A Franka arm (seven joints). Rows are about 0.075 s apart.
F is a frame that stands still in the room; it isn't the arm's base.
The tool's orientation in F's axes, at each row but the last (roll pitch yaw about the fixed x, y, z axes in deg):
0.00 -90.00 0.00
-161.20 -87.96 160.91
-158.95 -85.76 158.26
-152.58 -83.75 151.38
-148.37 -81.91 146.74
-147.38 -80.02 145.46
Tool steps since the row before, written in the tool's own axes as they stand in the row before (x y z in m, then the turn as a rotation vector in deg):
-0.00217 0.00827 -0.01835 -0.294 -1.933 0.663
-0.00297 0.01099 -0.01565 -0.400 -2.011 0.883
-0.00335 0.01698 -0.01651 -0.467 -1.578 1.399
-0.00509 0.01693 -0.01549 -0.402 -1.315 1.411
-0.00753 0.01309 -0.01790 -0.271 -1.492 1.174
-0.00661 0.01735 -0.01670 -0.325 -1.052 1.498
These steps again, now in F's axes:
0.01835 0.00827 -0.00217 -0.663 -1.933 -0.294
0.01580 0.01088 -0.00257 -0.880 -2.011 -0.406
0.01692 0.01670 -0.00265 -1.384 -1.575 -0.520
0.01630 0.01635 -0.00441 -1.396 -1.308 -0.470
0.01908 0.01204 -0.00628 -1.182 -1.480 -0.299
0.01816 0.01617 -0.00569 -1.477 -1.039 -0.440

